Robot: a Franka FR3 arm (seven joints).
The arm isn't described. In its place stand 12 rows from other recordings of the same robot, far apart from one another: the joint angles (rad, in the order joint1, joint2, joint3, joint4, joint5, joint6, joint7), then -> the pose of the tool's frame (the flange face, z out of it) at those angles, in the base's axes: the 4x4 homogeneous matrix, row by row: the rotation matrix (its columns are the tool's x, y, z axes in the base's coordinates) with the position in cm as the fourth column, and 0 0 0 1 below.
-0.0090 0.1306 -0.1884 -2.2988 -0.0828 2.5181 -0.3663 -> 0.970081, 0.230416, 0.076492, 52.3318; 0.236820, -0.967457, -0.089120, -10.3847; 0.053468, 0.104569, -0.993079, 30.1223; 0, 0, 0, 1
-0.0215 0.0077 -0.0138 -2.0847 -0.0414 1.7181 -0.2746 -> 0.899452, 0.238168, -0.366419, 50.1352; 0.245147, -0.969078, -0.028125, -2.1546; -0.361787, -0.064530, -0.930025, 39.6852; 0, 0, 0, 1
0.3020 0.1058 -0.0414 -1.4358 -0.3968 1.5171 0.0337 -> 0.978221, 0.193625, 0.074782, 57.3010; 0.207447, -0.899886, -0.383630, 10.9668; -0.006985, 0.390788, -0.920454, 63.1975; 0, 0, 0, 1
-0.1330 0.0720 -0.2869 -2.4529 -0.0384 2.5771 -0.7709 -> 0.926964, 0.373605, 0.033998, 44.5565; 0.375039, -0.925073, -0.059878, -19.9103; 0.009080, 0.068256, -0.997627, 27.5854; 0, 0, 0, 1
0.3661 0.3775 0.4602 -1.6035 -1.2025 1.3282 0.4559 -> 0.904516, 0.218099, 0.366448, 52.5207; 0.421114, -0.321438, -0.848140, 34.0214; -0.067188, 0.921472, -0.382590, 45.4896; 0, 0, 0, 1
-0.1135 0.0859 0.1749 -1.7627 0.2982 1.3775 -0.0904 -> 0.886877, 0.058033, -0.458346, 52.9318; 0.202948, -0.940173, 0.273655, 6.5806; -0.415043, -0.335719, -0.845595, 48.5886; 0, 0, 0, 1
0.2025 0.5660 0.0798 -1.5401 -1.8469 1.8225 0.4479 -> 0.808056, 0.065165, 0.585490, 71.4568; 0.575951, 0.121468, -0.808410, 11.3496; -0.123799, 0.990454, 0.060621, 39.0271; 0, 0, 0, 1
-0.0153 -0.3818 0.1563 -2.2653 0.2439 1.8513 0.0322 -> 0.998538, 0.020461, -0.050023, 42.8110; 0.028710, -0.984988, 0.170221, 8.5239; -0.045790, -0.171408, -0.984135, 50.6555; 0, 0, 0, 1
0.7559 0.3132 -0.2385 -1.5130 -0.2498 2.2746 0.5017 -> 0.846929, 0.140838, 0.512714, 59.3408; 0.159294, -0.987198, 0.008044, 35.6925; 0.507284, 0.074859, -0.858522, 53.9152; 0, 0, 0, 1
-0.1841 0.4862 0.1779 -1.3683 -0.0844 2.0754 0.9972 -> 0.525714, -0.819970, 0.226439, 72.0191; -0.841934, -0.539580, 0.000782, -3.4298; 0.121541, -0.191058, -0.974025, 46.4512; 0, 0, 0, 1
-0.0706 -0.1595 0.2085 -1.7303 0.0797 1.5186 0.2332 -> 0.993323, -0.097694, -0.061357, 49.1504; -0.095430, -0.994679, 0.038821, 8.5655; -0.064823, -0.032706, -0.997361, 62.7355; 0, 0, 0, 1
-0.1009 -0.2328 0.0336 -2.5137 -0.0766 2.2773 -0.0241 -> 0.999959, 0.005957, -0.006761, 43.8872; 0.005501, -0.997829, -0.065635, -3.1597; -0.007138, 0.065595, -0.997821, 36.4429; 0, 0, 0, 1
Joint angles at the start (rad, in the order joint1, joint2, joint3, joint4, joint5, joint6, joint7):
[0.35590, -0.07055, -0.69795, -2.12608, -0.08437, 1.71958, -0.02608]
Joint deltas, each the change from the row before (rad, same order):
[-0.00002, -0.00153, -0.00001, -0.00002, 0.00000, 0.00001, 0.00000]
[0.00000, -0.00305, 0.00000, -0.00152, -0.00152, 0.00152, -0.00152]
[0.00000, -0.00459, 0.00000, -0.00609, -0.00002, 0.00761, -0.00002]
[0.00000, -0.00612, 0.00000, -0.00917, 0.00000, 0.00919, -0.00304]
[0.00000, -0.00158, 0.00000, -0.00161, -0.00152, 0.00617, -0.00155]
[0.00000, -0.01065, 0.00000, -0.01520, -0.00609, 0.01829, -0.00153]
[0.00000, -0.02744, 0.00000, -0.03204, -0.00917, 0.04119, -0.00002]
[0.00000, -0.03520, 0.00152, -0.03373, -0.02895, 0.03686, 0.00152]
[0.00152, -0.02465, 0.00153, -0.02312, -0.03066, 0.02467, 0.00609]
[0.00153, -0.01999, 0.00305, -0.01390, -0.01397, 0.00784, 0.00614]
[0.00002, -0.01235, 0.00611, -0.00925, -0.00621, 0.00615, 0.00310]
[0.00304, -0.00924, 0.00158, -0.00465, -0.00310, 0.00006, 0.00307]
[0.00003, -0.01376, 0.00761, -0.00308, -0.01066, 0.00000, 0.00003]
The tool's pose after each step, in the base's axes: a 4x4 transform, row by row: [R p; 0 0 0 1], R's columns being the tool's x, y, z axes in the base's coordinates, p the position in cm. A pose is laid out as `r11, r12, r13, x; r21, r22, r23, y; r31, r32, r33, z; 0, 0, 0, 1`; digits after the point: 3 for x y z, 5 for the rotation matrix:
0.90161, -0.27234, -0.33604, 45.558; -0.26196, -0.96202, 0.07680, -17.368; -0.34419, 0.01879, -0.93871, 41.046; 0, 0, 0, 1
0.90309, -0.27020, -0.33379, 45.517; -0.25979, -0.96264, 0.07638, -17.380; -0.34195, 0.01774, -0.93955, 41.101; 0, 0, 0, 1
0.90521, -0.26979, -0.32834, 45.444; -0.25885, -0.96280, 0.07750, -17.360; -0.33704, 0.01484, -0.94137, 41.047; 0, 0, 0, 1
0.90817, -0.26644, -0.32285, 45.311; -0.25446, -0.96380, 0.07961, -17.317; -0.33238, 0.00985, -0.94310, 40.926; 0, 0, 0, 1
0.91062, -0.26417, -0.31777, 45.337; -0.25276, -0.96443, 0.07743, -17.340; -0.32692, 0.00981, -0.94500, 40.945; 0, 0, 0, 1
0.91580, -0.25880, -0.30714, 45.135; -0.24795, -0.96590, 0.07457, -17.327; -0.31597, 0.00787, -0.94874, 40.779; 0, 0, 0, 1
0.92746, -0.25174, -0.27650, 44.716; -0.24088, -0.96779, 0.07315, -17.267; -0.28601, -0.00124, -0.95823, 40.622; 0, 0, 0, 1
0.93972, -0.23430, -0.24907, 44.137; -0.22716, -0.97216, 0.05745, -17.241; -0.25559, 0.00259, -0.96678, 40.649; 0, 0, 0, 1
0.94760, -0.21932, -0.23229, 43.749; -0.21676, -0.97553, 0.03681, -17.186; -0.23468, 0.01547, -0.97195, 40.682; 0, 0, 0, 1
0.95155, -0.21217, -0.22257, 43.451; -0.21058, -0.97708, 0.03115, -16.982; -0.22407, 0.01723, -0.97442, 40.849; 0, 0, 0, 1
0.95484, -0.20501, -0.21506, 43.325; -0.20375, -0.97861, 0.02827, -16.685; -0.21625, 0.01682, -0.97619, 40.958; 0, 0, 0, 1
0.95641, -0.20137, -0.21151, 43.229; -0.19990, -0.97940, 0.02851, -16.471; -0.21289, 0.01501, -0.97696, 41.089; 0, 0, 0, 1
0.96074, -0.18863, -0.20347, 43.160; -0.18834, -0.98188, 0.02099, -16.213; -0.20374, 0.01815, -0.97886, 41.487; 0, 0, 0, 1

